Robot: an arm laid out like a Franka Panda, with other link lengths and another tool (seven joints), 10 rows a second.
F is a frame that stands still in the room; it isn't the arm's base.
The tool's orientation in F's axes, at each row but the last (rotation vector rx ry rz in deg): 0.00, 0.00, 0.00; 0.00, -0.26, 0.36; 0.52, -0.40, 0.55; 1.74, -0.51, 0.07; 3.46, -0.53, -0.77; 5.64, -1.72, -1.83; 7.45, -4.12, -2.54; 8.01, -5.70, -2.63
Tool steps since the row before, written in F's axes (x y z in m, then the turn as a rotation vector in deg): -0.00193, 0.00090, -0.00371, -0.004, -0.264, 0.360; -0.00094, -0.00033, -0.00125, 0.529, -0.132, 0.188; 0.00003, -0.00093, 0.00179, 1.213, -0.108, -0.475; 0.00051, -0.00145, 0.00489, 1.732, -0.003, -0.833; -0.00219, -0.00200, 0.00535, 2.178, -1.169, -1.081; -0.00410, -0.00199, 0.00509, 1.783, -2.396, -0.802; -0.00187, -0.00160, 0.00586, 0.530, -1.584, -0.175; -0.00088, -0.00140, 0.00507, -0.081, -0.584, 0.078
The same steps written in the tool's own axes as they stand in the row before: -0.00193, 0.00090, -0.00371, -0.004, -0.264, 0.360; -0.00095, -0.00032, -0.00125, 0.529, -0.135, 0.186; 0.00003, -0.00091, 0.00180, 1.209, -0.124, -0.482; 0.00055, -0.00130, 0.00493, 1.724, -0.031, -0.848; -0.00212, -0.00170, 0.00548, 2.184, -1.203, -1.030; -0.00389, -0.00160, 0.00539, 1.838, -2.408, -0.620; -0.00138, -0.00089, 0.00614, 0.593, -1.571, -0.010; -0.00032, -0.00070, 0.00528, -0.042, -0.570, 0.165
